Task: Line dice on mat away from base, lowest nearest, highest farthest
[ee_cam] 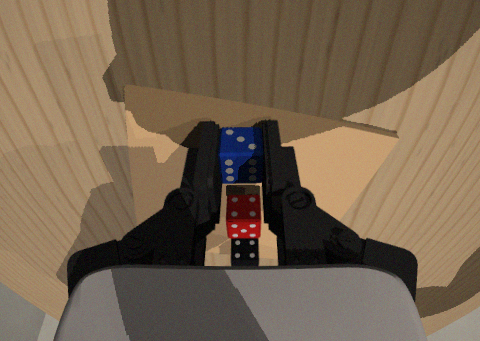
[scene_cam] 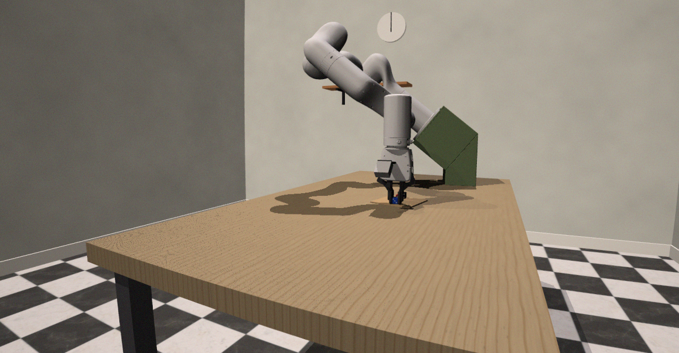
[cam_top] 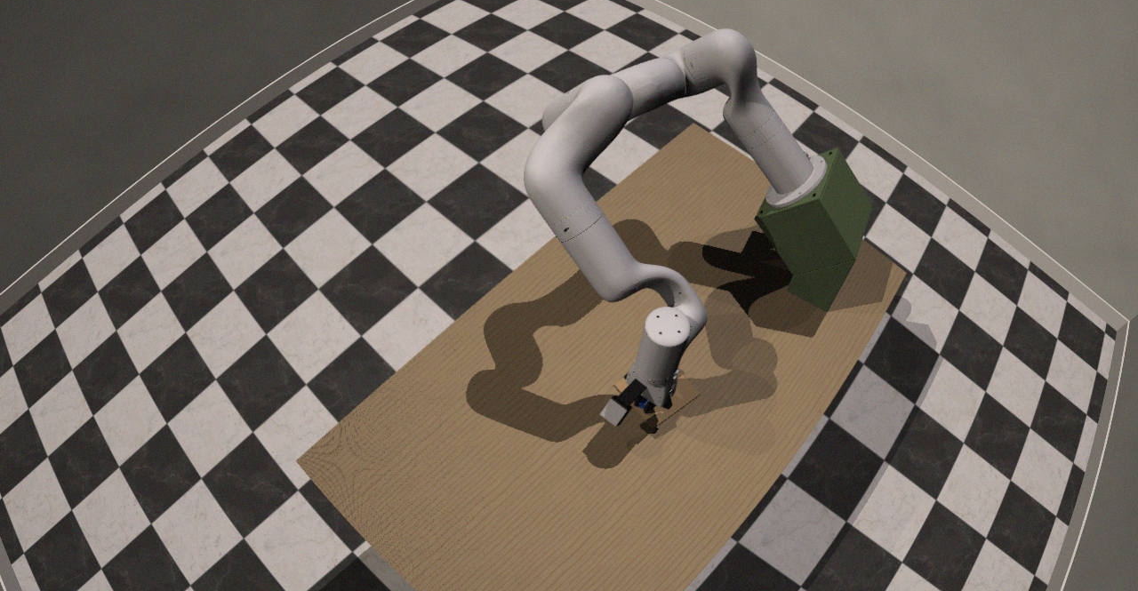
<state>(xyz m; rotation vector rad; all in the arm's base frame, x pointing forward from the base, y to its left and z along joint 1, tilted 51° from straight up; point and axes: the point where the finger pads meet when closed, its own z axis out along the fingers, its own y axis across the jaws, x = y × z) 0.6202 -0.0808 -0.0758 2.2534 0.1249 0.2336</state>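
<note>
Right now the blue die is 1 cm below my hand. From my hand the other things lie so: tan mat (5 cm behind, 2 cm below); red die (5 cm behind, 1 cm below); black die (10 cm behind, 1 cm below).
</note>
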